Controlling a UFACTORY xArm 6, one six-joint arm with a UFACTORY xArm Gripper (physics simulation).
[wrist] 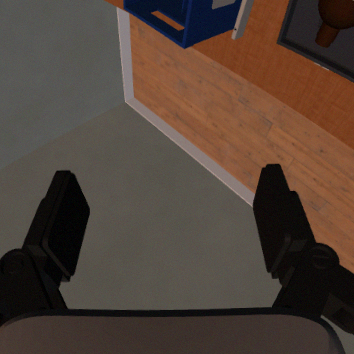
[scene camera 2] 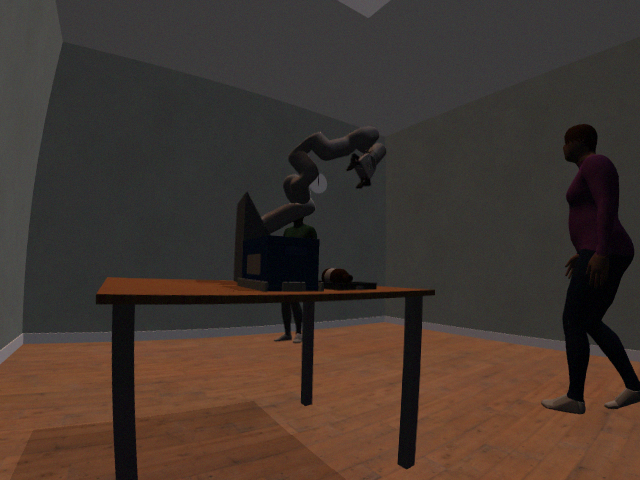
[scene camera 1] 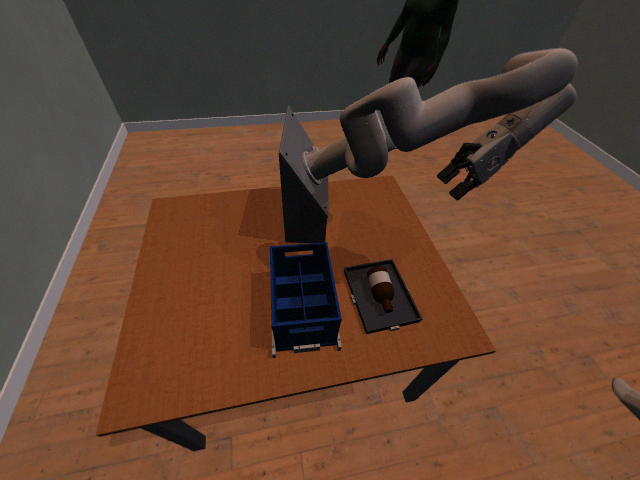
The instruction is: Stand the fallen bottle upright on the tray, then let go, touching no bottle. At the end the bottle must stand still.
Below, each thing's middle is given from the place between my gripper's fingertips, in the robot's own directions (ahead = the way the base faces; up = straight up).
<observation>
My gripper is now 43 cm above the brown bottle [scene camera 1: 382,290], 7 cm to the left of it and 1 cm short of it.
</observation>
